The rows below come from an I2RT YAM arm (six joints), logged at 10 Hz.
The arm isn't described. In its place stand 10 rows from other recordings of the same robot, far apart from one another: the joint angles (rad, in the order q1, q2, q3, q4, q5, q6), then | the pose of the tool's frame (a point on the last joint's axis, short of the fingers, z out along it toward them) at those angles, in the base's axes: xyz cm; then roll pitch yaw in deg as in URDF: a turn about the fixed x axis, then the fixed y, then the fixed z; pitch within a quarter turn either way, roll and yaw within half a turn.
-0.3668, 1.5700, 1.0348, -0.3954, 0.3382, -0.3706 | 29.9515 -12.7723 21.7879 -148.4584 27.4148 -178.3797
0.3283, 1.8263, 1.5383, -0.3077, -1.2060, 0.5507 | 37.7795 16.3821 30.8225 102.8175 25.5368 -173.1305
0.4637, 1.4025, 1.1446, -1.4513, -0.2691, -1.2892 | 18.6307 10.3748 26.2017 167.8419 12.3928 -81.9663
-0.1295, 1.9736, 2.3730, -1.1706, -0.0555, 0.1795 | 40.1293 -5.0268 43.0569 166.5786 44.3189 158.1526
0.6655, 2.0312, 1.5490, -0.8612, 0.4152, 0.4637 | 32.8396 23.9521 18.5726 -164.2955 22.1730 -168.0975
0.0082, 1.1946, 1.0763, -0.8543, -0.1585, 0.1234 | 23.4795 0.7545 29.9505 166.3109 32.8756 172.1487
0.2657, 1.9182, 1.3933, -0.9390, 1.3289, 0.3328 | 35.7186 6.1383 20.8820 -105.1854 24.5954 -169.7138
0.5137, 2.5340, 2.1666, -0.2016, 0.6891, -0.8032 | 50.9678 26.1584 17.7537 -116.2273 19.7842 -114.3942
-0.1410, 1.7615, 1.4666, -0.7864, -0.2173, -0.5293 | 37.0418 -4.4825 26.2927 -175.1472 30.1270 -153.3242
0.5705, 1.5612, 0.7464, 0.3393, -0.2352, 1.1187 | 26.9693 18.2913 19.0667 117.7444 17.0033 146.5166
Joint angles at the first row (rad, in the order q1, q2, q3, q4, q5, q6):
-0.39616, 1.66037, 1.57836, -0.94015, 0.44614, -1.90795
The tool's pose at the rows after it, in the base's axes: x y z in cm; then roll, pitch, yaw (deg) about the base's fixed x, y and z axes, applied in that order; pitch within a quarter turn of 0, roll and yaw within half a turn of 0:
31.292 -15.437 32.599 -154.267 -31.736 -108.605
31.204 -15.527 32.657 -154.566 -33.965 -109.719
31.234 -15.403 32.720 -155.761 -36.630 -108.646
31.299 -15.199 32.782 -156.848 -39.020 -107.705
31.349 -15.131 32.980 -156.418 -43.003 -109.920
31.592 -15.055 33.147 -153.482 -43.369 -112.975
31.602 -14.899 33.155 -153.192 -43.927 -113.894
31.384 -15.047 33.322 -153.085 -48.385 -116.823
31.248 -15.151 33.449 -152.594 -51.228 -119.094
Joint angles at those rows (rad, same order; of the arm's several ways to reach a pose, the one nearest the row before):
-0.41408, 1.66037, 1.57834, -0.93403, 0.44804, -1.91939
-0.41333, 1.66036, 1.57833, -0.93480, 0.49343, -1.92053
-0.40608, 1.66035, 1.57833, -0.93442, 0.53426, -1.94876
-0.39655, 1.66037, 1.57835, -0.93441, 0.57317, -1.97053
-0.38739, 1.66037, 1.57837, -0.92414, 0.65442, -1.97089
-0.38128, 1.66036, 1.57835, -0.90010, 0.67274, -1.94914
-0.37557, 1.66036, 1.57833, -0.90464, 0.69104, -1.93657
-0.37480, 1.66038, 1.57838, -0.90811, 0.78374, -1.93734
-0.37481, 1.66037, 1.57835, -0.90849, 0.84363, -1.93693

